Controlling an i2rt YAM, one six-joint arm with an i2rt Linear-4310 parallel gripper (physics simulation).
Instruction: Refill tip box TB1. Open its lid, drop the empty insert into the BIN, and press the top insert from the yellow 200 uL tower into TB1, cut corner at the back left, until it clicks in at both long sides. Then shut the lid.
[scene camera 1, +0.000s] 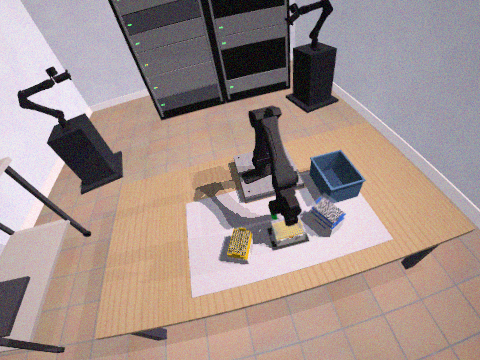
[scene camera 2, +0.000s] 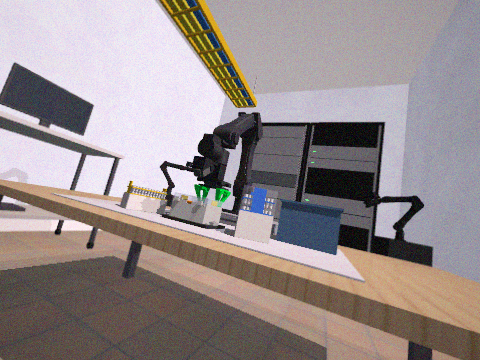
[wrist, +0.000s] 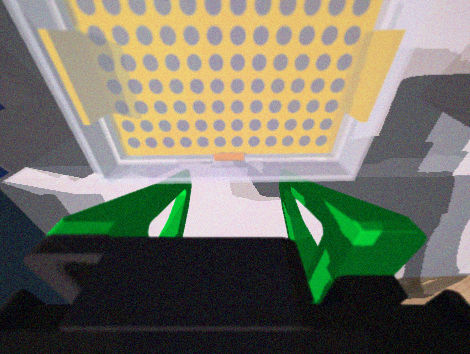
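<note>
In the wrist view, the open gripper (wrist: 235, 177) touches a tip box TB1 (wrist: 151, 99), and the same view has a blue bin (wrist: 27, 234) and a 200 uL tower (wrist: 40, 127). Scene camera 2 shows the tower (scene camera 2: 256, 211) too, as does scene camera 1, where the tower (scene camera 1: 327, 214) appears again.
</note>
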